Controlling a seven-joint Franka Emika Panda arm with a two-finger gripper.
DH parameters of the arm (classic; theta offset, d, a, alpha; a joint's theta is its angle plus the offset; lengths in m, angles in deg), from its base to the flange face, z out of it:
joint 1: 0 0.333 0 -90
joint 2: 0 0 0 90
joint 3: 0 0.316 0.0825 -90
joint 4: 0 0 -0.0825 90
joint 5: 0 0.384 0 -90
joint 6: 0 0 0.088 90
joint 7: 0 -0.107 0 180
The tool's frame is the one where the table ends.
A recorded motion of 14 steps. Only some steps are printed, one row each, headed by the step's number.
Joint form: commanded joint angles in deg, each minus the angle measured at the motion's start. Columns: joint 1, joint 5, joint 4, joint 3, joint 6, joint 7, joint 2.
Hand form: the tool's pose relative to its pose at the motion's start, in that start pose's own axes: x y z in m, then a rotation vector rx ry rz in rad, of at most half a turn. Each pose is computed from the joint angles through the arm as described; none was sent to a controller.
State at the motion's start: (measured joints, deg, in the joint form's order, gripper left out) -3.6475 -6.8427 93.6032 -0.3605 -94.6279 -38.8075 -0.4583
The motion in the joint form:
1: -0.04 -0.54 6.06 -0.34 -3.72 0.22 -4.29
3: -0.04 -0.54 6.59 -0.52 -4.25 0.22 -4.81
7: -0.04 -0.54 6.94 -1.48 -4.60 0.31 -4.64
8: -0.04 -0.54 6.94 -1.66 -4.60 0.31 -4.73
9: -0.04 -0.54 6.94 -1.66 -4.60 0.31 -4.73
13: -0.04 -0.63 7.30 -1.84 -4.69 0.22 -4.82
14: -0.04 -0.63 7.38 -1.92 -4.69 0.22 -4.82
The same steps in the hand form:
1: -0.0126 0.0144 0.0037 0.0145 0.0313 -0.0021
3: -0.0131 0.0171 0.0025 0.0201 0.0379 0.0009
7: -0.0072 0.0236 0.0077 0.0177 0.0335 0.0148
8: -0.0064 0.0253 0.0070 0.0185 0.0343 0.0181
9: -0.0064 0.0253 0.0070 0.0185 0.0343 0.0181
13: -0.0060 0.0271 0.0093 0.0154 0.0324 0.0220
14: -0.0057 0.0277 0.0100 0.0145 0.0311 0.0232

